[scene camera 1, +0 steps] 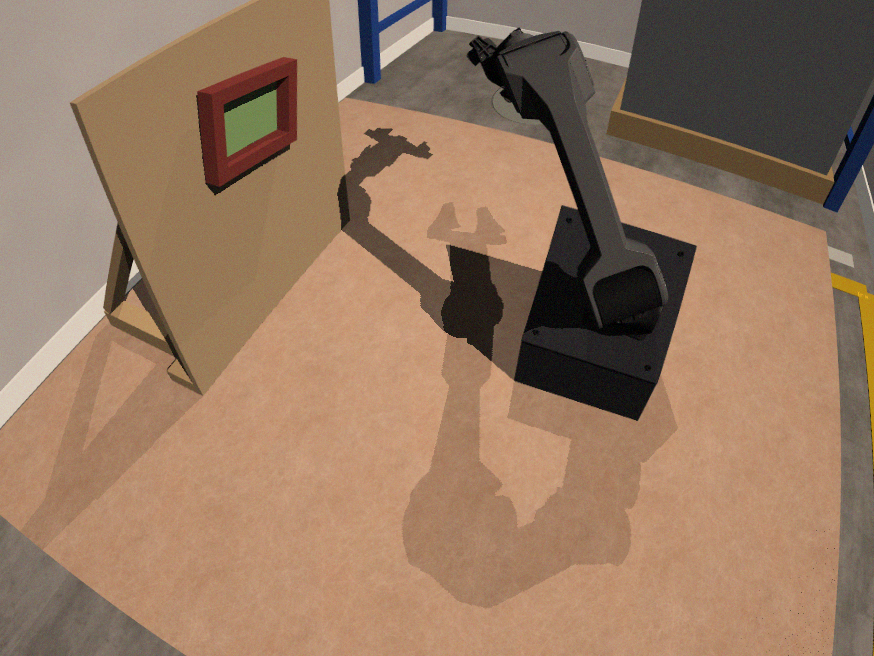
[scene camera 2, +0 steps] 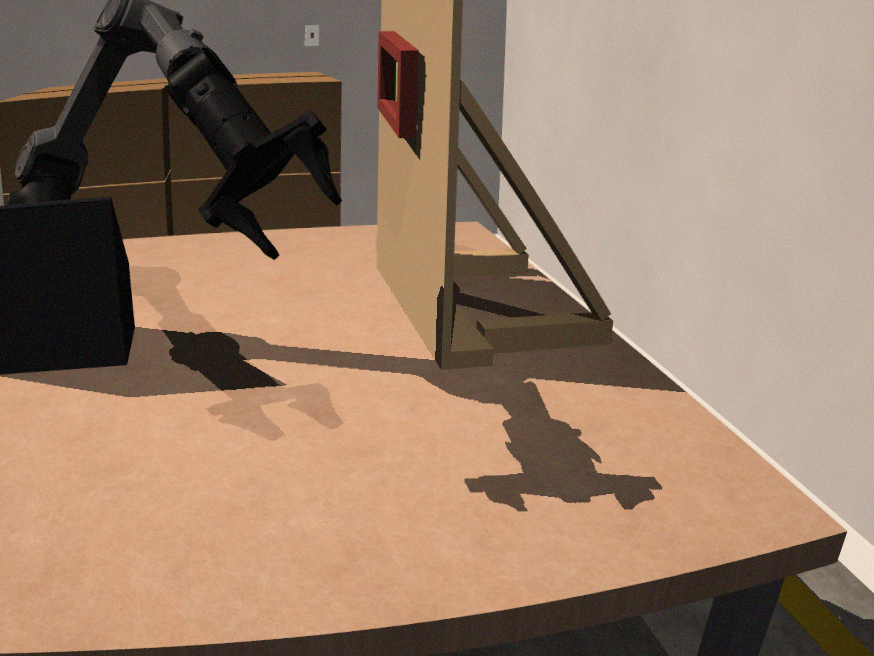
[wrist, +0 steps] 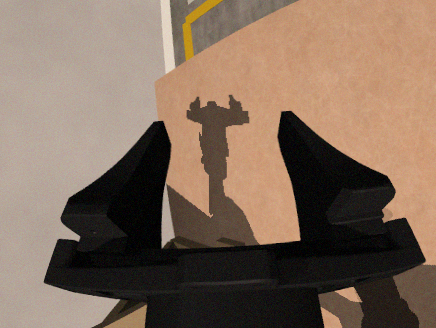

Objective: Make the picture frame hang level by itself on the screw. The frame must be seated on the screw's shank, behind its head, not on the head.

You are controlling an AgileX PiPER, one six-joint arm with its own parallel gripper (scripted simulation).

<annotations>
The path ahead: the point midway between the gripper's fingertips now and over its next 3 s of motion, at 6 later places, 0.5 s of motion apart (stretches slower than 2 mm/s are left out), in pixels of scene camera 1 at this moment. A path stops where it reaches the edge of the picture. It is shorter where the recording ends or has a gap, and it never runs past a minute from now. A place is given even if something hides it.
The gripper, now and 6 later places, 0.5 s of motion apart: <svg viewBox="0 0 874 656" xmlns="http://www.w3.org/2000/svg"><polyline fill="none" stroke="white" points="491,76 479,52 441,24 378,19 322,45 293,77 288,87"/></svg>
</annotations>
